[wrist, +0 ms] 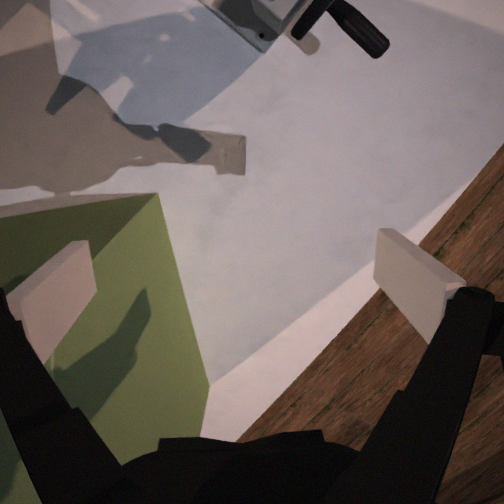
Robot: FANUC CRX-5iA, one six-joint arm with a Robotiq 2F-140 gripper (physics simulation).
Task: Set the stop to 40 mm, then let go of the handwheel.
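My gripper (235,280) is open and empty, its two black fingers with pale pads spread wide at the bottom of the wrist view. The left pad (52,295) hangs over a green block; the right pad (415,282) hangs over the table's edge. At the top edge, far from the fingers, I see a black cylindrical handle (357,27) of the handwheel and part of a grey metal fixture (257,20). The stop and any scale are out of view.
A green box (125,320) stands at the lower left under my left finger. The pale table top (325,165) ends in a diagonal edge at the right, with wooden floor (400,380) beyond. Arm shadows fall at the upper left.
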